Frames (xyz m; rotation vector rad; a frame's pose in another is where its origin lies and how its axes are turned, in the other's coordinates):
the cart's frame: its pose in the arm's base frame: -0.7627 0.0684 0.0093 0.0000 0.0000 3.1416
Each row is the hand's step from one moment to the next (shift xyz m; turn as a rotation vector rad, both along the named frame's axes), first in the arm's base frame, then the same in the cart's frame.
Working: the arm's base frame: its pose in the cart's frame: -0.7627 0.0684 -0.0093 0.0000 0.0000 3.1416

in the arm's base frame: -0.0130 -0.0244 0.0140 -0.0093 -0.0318 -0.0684
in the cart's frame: 0.0130 0.0244 0.0140 0.0093 0.0318 -0.0684
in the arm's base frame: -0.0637 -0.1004 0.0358 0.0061 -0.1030 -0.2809
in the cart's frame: 0.0637 0.1004 0.0358 -0.0061 0.1030 -0.2809
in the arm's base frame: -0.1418 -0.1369 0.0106 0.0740 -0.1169 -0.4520
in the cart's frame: 0.1418 0.1369 0.0106 -0.0740 0.1169 -0.4520
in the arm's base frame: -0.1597 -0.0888 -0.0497 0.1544 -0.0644 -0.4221
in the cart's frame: 0.1597 0.0888 -0.0497 -0.1544 0.0644 -0.4221
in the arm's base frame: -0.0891 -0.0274 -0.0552 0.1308 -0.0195 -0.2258
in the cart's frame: 0.0891 0.0274 -0.0552 -0.1308 0.0195 -0.2258
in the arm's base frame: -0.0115 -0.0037 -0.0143 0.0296 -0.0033 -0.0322
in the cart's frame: 0.0115 0.0037 -0.0143 -0.0296 0.0033 -0.0322
